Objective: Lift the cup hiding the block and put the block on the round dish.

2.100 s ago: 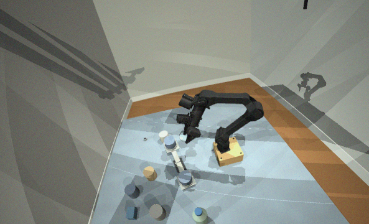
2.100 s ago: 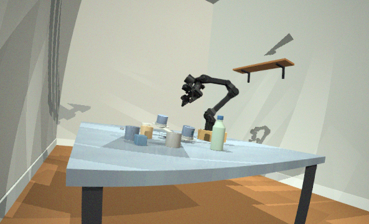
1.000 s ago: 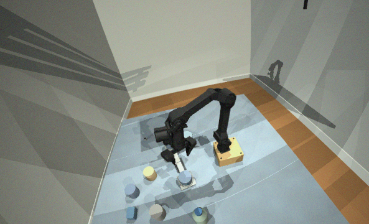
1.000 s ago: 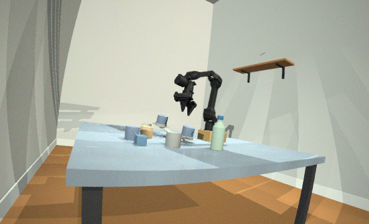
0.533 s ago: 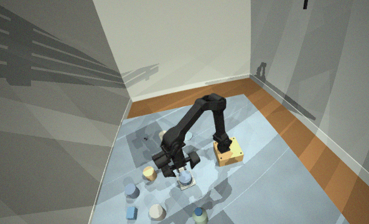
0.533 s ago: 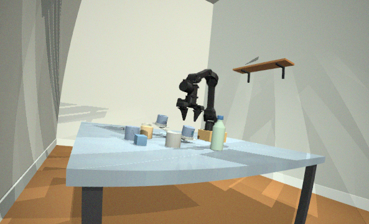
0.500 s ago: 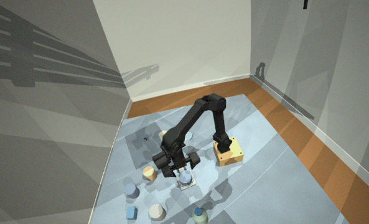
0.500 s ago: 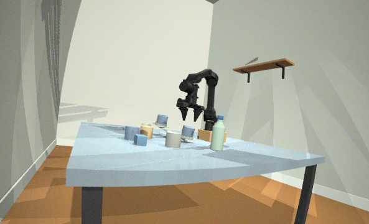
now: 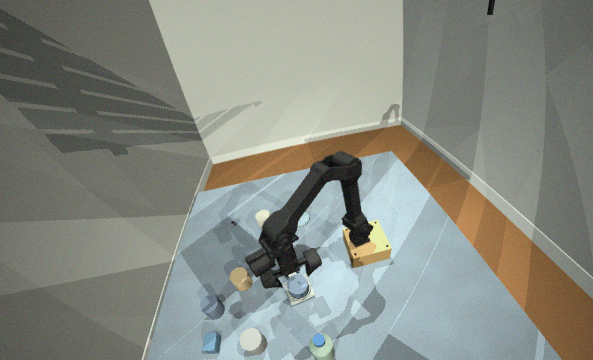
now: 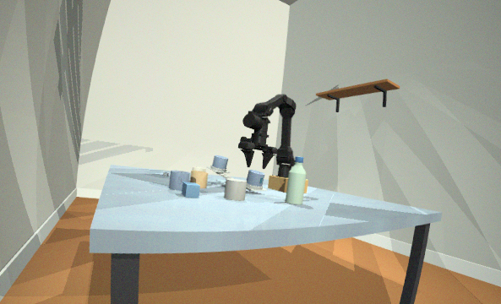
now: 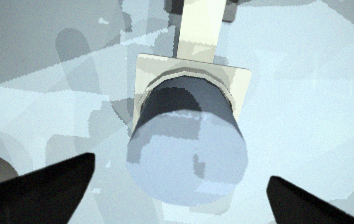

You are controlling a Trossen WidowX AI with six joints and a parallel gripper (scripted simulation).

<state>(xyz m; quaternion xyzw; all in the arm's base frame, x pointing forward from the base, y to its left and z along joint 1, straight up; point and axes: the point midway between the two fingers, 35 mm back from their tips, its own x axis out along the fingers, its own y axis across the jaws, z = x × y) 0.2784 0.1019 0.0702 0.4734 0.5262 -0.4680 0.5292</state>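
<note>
The green block lies 7 cm below my gripper tip. From my gripper tip the other things lie so: balance beam: 1 cm ahead, 14 cm to the right, 7 cm below; tan cylinder: 19 cm ahead, 13 cm to the right, 7 cm below; bottle: 2 cm behind, 22 cm to the left, 1 cm above.
</note>
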